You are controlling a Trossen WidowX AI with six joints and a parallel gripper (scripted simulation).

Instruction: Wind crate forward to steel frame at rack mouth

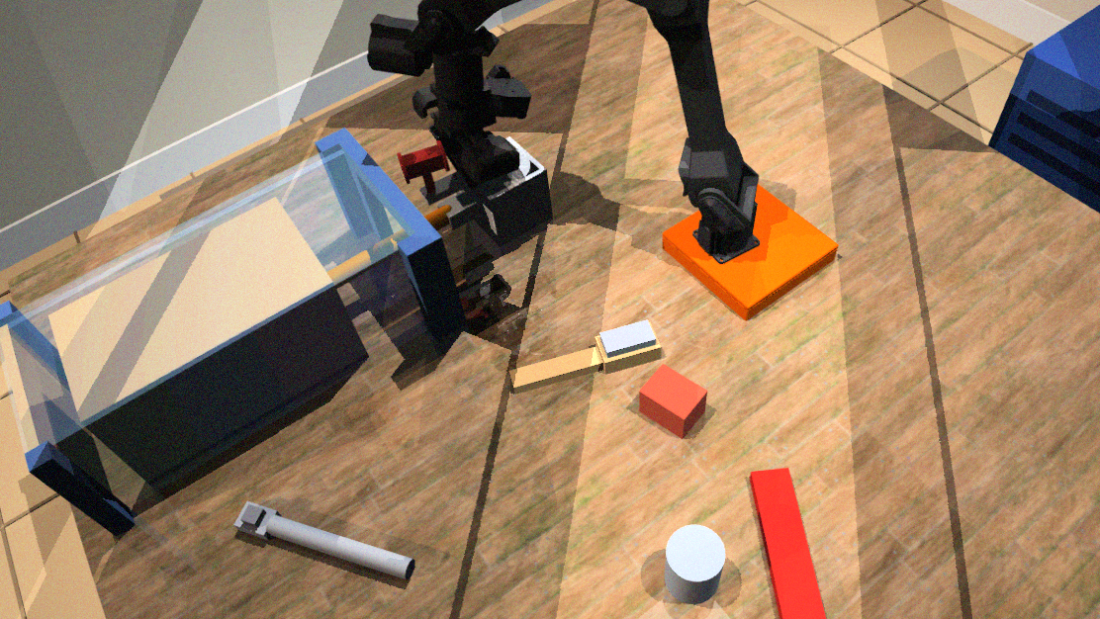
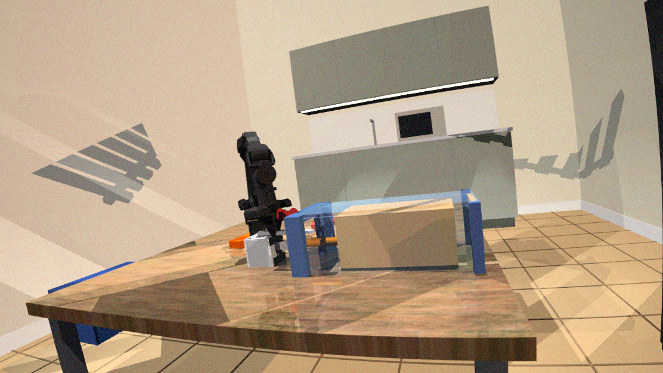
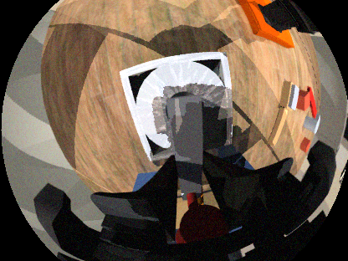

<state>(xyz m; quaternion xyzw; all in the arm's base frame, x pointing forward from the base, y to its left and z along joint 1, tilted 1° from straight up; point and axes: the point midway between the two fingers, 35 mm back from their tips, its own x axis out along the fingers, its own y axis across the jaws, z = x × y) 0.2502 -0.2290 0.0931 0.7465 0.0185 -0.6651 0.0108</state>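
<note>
The winch handle lies 1 cm ahead of my gripper tip and 2 cm above it. Also, from my gripper tip: red knob: 5 cm ahead, 5 cm above; then wooden brush: 2 cm behind, 28 cm to the left, 7 cm below; then grey winch: 6 cm behind, 1 cm to the right, 6 cm below.
</note>
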